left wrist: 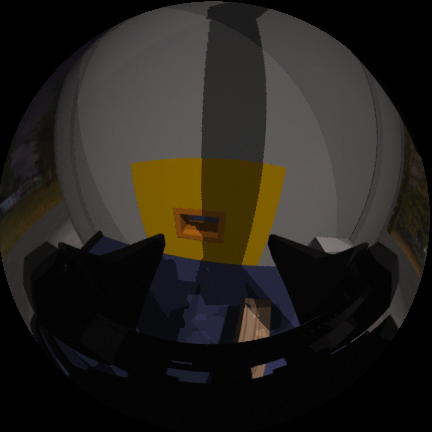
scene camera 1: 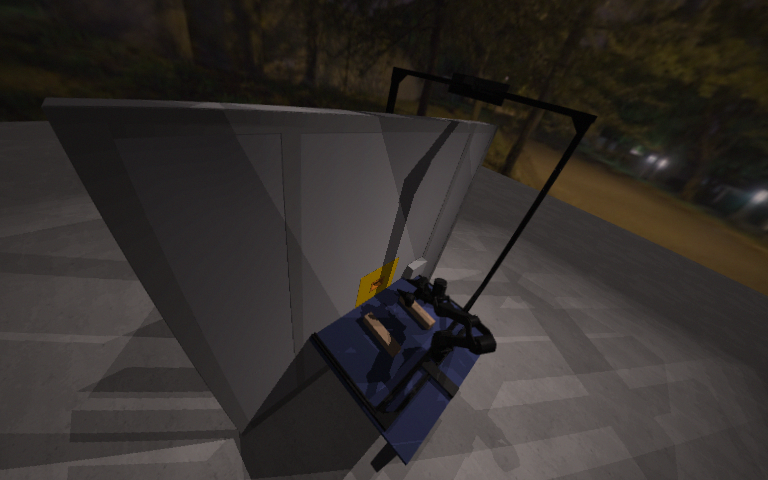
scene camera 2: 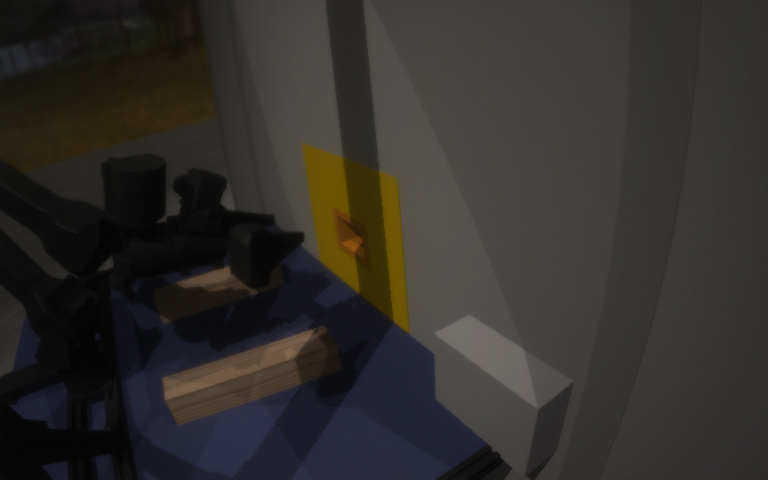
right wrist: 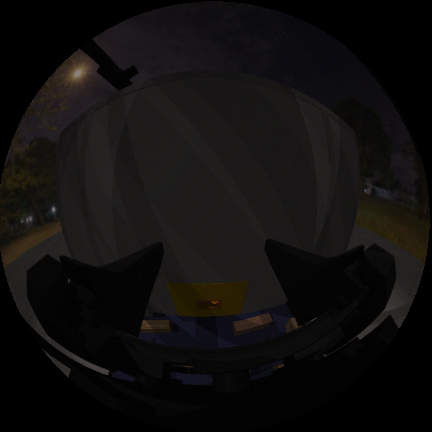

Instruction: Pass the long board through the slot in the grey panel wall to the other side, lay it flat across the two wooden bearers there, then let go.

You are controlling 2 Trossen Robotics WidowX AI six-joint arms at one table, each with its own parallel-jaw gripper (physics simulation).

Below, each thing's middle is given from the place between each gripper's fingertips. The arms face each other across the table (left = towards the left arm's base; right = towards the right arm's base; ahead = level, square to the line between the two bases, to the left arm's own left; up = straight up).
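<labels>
With respect to the grey block (scene camera 2: pixel 516 403), my left hand is 12 cm above it, 13 cm to the left of it and 28 cm past it. My right hand, for its part, is 43 cm above the block and 24 cm to the right of it, and it is 34 cm past it.
</labels>
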